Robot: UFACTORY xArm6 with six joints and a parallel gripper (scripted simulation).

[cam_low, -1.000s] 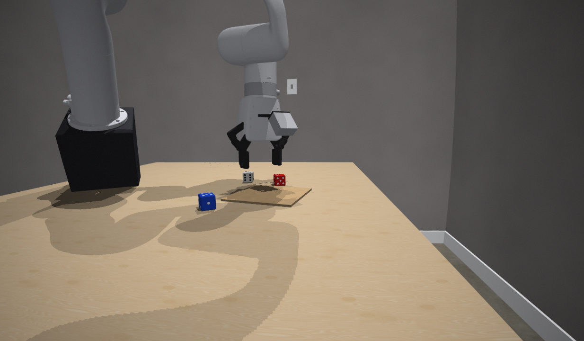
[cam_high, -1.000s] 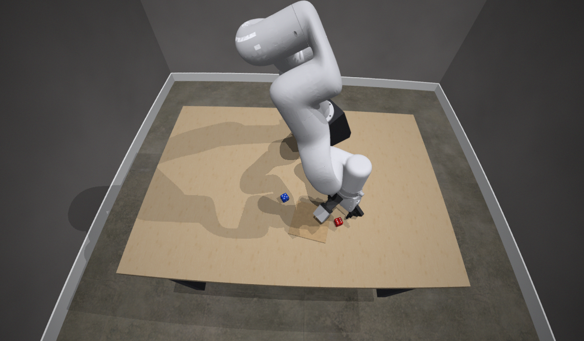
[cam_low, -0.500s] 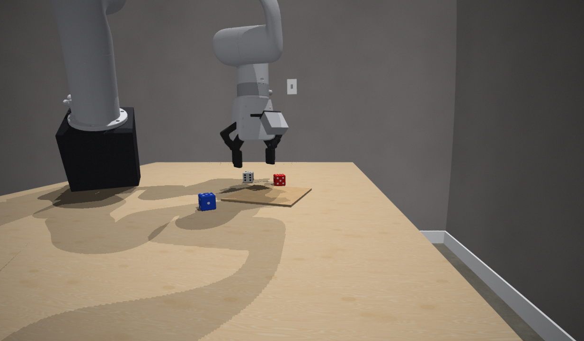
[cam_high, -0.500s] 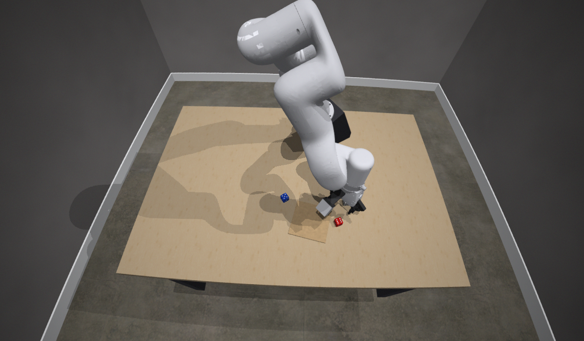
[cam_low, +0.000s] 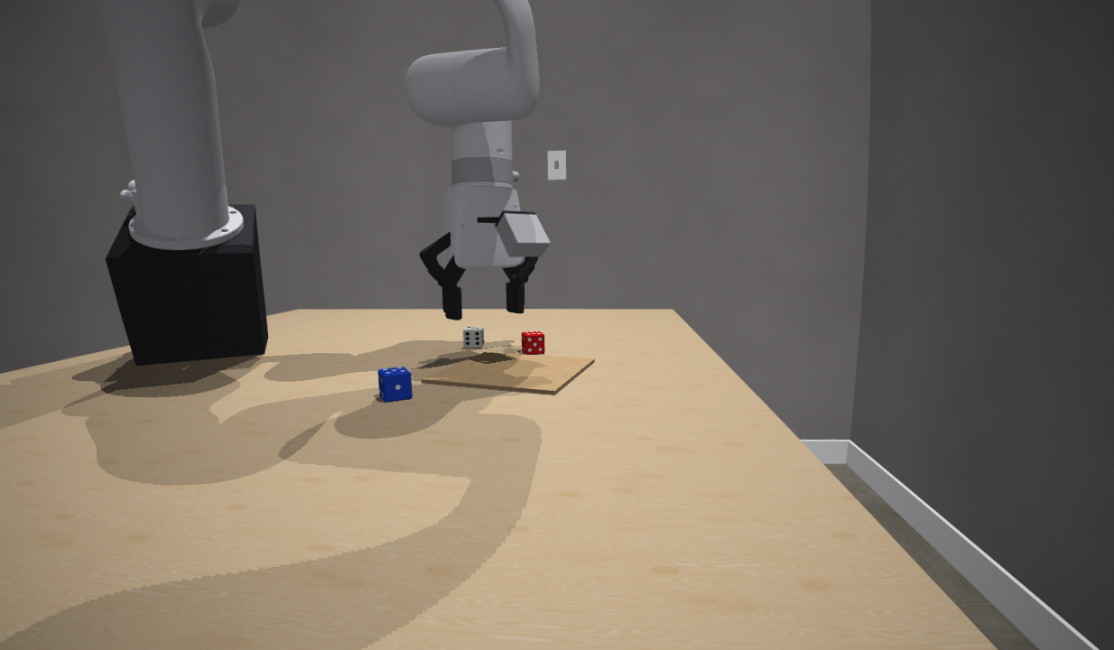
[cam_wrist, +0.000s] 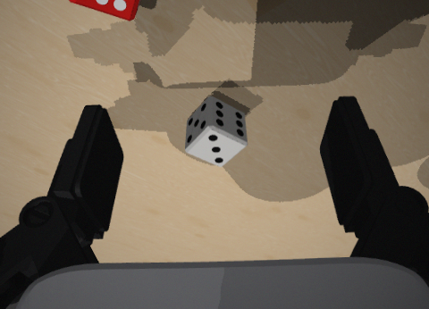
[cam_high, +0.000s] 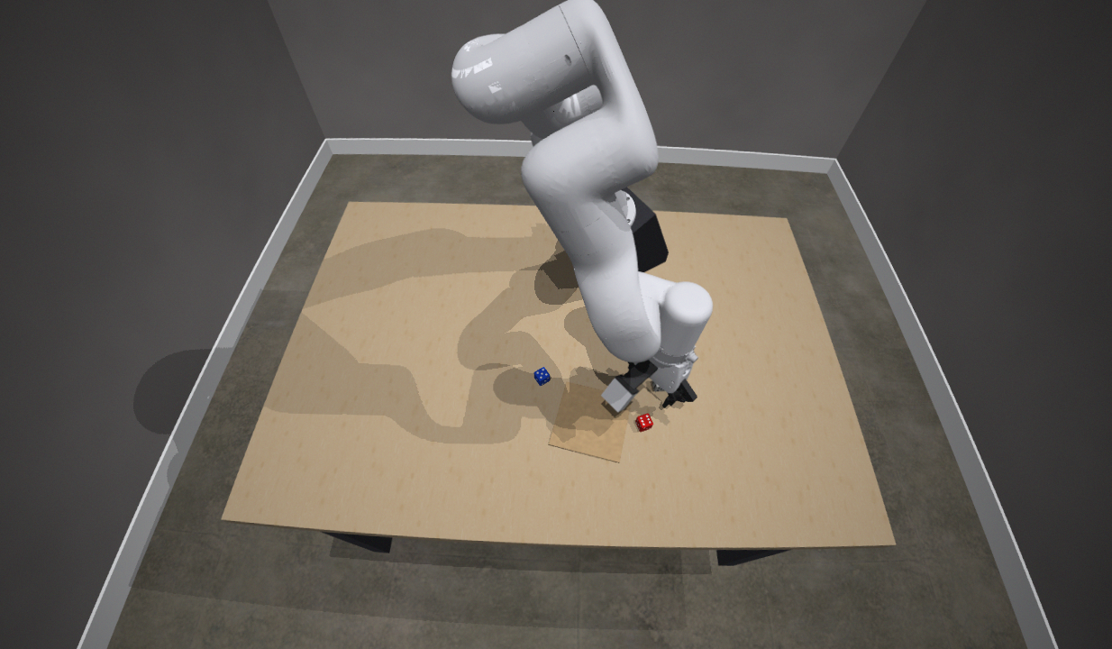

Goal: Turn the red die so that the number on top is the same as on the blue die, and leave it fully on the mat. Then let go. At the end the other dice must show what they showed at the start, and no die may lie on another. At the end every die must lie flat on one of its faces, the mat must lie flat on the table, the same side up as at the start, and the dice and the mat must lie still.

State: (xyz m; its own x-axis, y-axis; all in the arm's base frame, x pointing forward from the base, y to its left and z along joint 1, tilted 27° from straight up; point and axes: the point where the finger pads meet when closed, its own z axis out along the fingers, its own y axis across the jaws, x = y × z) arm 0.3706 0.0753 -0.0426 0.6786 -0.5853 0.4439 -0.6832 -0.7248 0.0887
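Now: the white die 2 cm behind my hand, 3 cm to the left of it and 4 cm below it. Also, from my hand: mat: 6 cm ahead, 11 cm to the right, 5 cm below; then red die: 6 cm ahead, 1 cm to the right, 4 cm below; then blue die: 3 cm behind, 22 cm to the right, 4 cm below.
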